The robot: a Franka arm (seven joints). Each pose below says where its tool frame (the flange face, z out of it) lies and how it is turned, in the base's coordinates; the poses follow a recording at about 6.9 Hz.
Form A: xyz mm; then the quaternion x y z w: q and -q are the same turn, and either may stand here.
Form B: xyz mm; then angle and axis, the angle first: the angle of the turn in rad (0 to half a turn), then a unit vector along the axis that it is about. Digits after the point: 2 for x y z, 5 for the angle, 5 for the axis.
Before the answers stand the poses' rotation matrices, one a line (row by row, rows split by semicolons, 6 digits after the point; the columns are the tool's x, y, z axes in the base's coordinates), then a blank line. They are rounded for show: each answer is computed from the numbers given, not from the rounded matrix.
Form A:
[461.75, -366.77, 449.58, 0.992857, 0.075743, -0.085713, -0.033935]
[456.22, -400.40, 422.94, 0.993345, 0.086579, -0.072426, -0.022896]
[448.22, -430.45, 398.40, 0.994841, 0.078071, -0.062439, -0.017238]
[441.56, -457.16, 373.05, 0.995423, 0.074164, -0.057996, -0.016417]
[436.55, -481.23, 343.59, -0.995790, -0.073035, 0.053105, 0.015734]
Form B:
0.973833 0.144587 -0.175342; 0.156221 -0.986223 0.054401; -0.165061 -0.080369 -0.983003
0.974517 0.168689 -0.147853; 0.175322 -0.983960 0.032946; -0.139923 -0.058028 -0.988460
0.980013 0.153184 -0.126925; 0.157489 -0.987216 0.024549; -0.121542 -0.044048 -0.991608
0.982272 0.145745 -0.117896; 0.149553 -0.988460 0.024081; -0.113026 -0.041286 -0.992734
0.983691 0.143784 -0.108061; 0.147126 -0.988837 0.023578; -0.103465 -0.039093 -0.993865

[461.75, -366.77, 449.58, 3.07371, -0.99343, -0.07579, 0.08576]
[456.22, -400.40, 422.94, 3.09580, -0.99361, -0.08660, 0.07244]
[448.22, -430.45, 398.40, 3.10711, -0.99499, -0.07808, 0.06245]
[441.56, -457.16, 373.05, 3.10876, -0.99556, -0.07417, 0.05800]
[436.55, -481.23, 343.59, 3.11012, -0.99591, -0.07304, 0.05311]

